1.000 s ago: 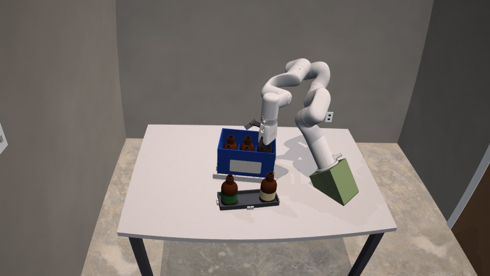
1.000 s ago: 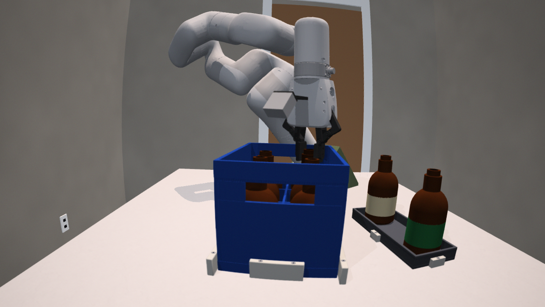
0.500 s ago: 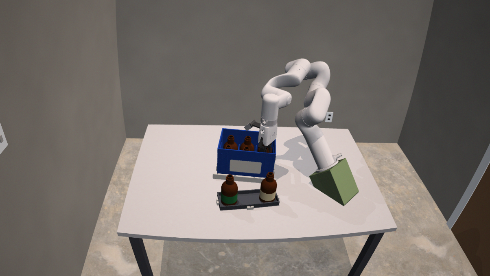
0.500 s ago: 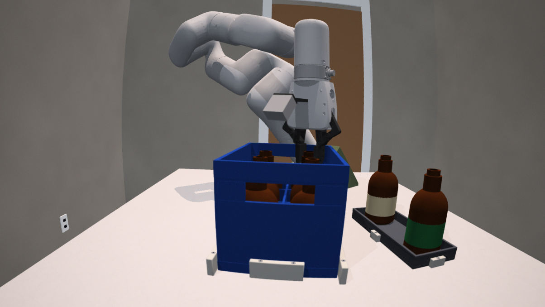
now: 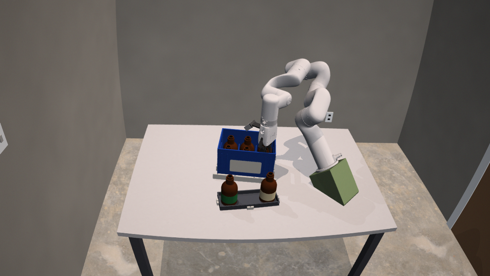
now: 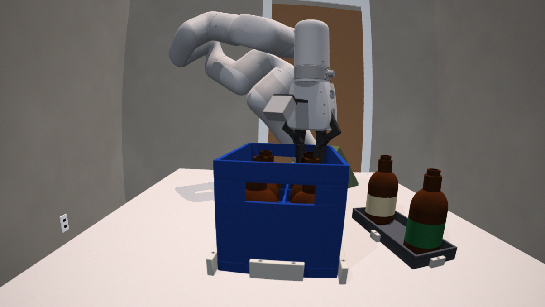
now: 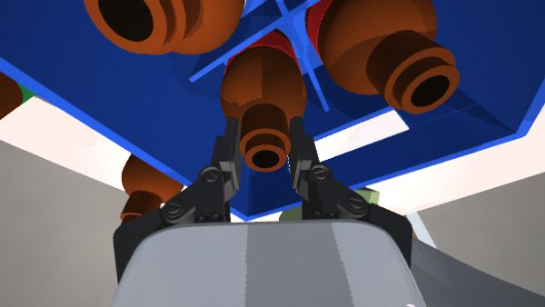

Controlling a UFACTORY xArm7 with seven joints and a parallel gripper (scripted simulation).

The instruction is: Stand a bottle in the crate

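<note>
The red-labelled bottle lies 70 mm below my hand. Also, from my hand: blue crate 70 mm ahead, 70 mm to the right, 80 mm below; dark tray 120 mm ahead, 170 mm to the left, 150 mm below.
</note>
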